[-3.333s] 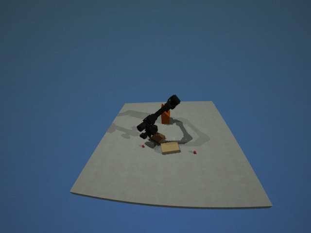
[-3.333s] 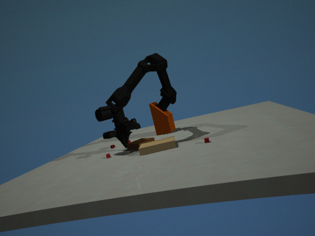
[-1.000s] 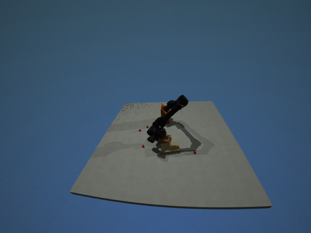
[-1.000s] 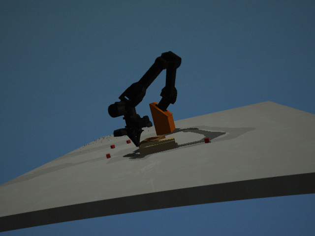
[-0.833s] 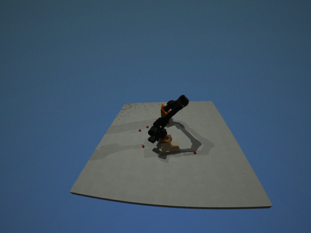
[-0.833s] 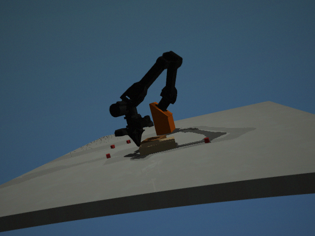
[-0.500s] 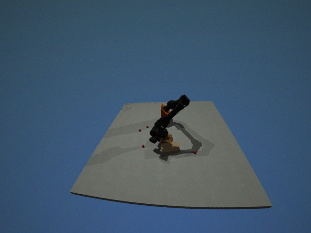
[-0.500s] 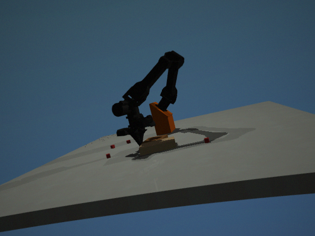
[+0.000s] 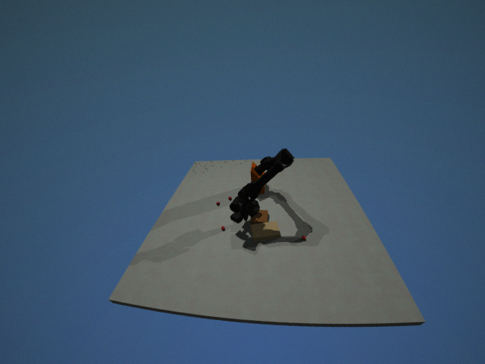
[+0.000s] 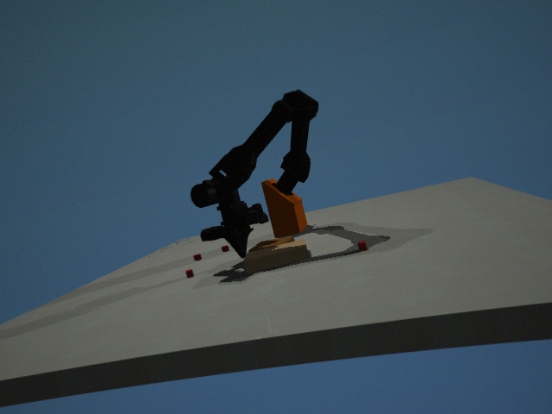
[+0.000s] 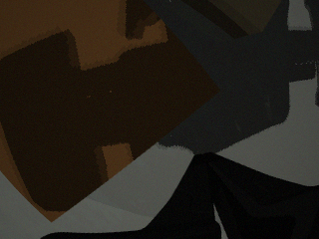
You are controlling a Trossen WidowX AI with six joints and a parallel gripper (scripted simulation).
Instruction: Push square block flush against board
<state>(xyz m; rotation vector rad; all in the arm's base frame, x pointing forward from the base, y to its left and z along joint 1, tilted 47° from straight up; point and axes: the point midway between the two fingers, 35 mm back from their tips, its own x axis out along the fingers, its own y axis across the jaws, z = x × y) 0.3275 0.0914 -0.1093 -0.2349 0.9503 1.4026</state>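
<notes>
My gripper tip is 30 mm past the brown square block, 70 mm to the right of it and 10 mm below it. Also, from my gripper tip: tan board: 70 mm ahead, 120 mm to the left, 10 mm above.
</notes>
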